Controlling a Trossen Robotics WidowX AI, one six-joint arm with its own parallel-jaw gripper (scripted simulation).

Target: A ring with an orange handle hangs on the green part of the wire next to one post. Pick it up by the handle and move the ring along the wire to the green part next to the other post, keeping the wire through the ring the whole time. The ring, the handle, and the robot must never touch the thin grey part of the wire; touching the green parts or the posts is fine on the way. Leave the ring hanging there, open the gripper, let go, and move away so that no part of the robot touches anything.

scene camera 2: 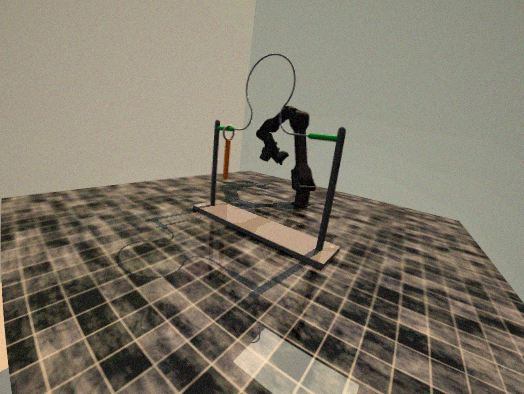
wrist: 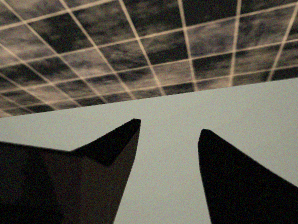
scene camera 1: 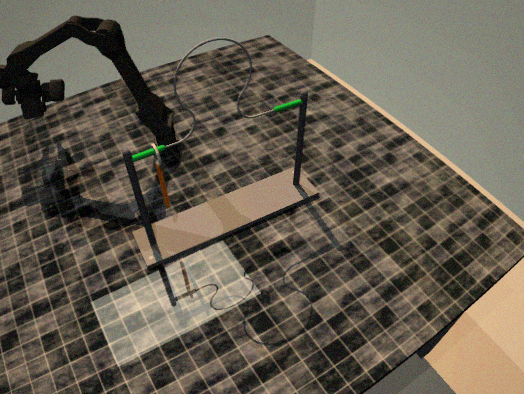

Labels:
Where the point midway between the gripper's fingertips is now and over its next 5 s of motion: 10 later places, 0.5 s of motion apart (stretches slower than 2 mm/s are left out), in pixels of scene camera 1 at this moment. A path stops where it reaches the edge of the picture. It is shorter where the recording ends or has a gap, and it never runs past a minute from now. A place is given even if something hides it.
My gripper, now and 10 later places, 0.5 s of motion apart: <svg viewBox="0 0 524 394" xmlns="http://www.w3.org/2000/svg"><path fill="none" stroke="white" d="M40 100L28 155L49 195L117 197L156 188L159 186L161 192L164 199L169 207L172 211L172 208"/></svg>

